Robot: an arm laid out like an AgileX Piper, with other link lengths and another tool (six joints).
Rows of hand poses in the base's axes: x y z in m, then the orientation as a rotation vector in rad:
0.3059, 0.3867, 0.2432, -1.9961, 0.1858, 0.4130
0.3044, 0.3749, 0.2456, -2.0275, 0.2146, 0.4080
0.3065, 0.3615, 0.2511, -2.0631, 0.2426, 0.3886
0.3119, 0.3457, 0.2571, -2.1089, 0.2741, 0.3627
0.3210, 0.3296, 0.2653, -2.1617, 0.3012, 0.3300
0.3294, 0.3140, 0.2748, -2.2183, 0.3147, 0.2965
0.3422, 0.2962, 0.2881, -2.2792, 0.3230, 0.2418
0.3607, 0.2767, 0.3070, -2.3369, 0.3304, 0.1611
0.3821, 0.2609, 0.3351, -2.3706, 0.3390, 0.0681
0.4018, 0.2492, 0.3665, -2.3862, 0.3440, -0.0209
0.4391, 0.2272, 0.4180, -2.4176, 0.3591, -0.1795
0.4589, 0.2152, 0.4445, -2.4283, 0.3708, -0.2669
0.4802, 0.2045, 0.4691, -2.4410, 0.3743, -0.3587
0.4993, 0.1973, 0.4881, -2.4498, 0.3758, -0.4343
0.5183, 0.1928, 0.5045, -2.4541, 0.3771, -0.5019
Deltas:
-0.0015, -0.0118, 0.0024, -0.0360, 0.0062, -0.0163
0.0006, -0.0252, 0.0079, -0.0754, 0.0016, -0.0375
0.0060, -0.0410, 0.0139, -0.1256, -0.0068, -0.0616
0.0151, -0.0571, 0.0221, -0.1818, -0.0220, -0.0837
0.0235, -0.0727, 0.0316, -0.2392, -0.0435, -0.0959
0.0363, -0.0905, 0.0449, -0.3000, -0.0810, -0.1124
0.0548, -0.1100, 0.0638, -0.3590, -0.1351, -0.1393
0.0762, -0.1258, 0.0919, -0.3974, -0.1946, -0.1763
0.0959, -0.1375, 0.1233, -0.4194, -0.2517, -0.2127
0.1332, -0.1595, 0.1748, -0.4686, -0.3497, -0.2790
0.1530, -0.1715, 0.2013, -0.4928, -0.4016, -0.3184
0.1743, -0.1822, 0.2259, -0.5199, -0.4593, -0.3532
0.1934, -0.1894, 0.2449, -0.5420, -0.5071, -0.3810
0.2124, -0.1939, 0.2613, -0.5595, -0.5496, -0.4063

